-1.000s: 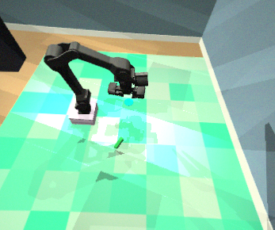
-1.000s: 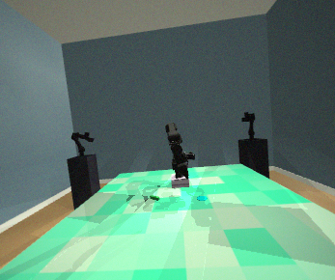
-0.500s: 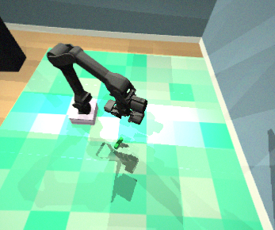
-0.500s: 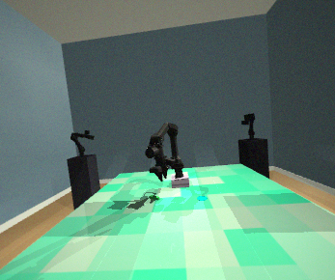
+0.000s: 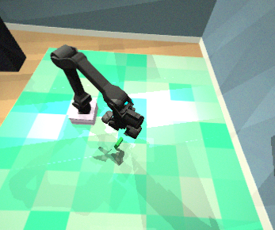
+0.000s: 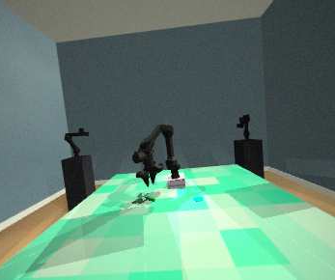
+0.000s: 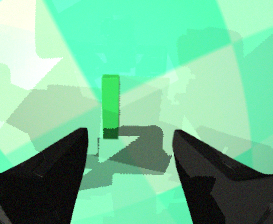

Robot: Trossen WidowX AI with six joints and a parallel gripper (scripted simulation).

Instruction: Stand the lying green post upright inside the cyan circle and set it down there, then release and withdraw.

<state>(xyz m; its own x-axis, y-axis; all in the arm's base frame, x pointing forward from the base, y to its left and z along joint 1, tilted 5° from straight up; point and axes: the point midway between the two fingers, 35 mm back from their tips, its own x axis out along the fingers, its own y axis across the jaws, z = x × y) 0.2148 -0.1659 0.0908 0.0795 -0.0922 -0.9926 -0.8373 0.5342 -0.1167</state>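
My gripper tip is 9 cm above the green post, 2 cm past it and 1 cm to the left of it. Round my gripper tip: cyan circle 28 cm to the left, 10 cm below, 4 cm ahead.
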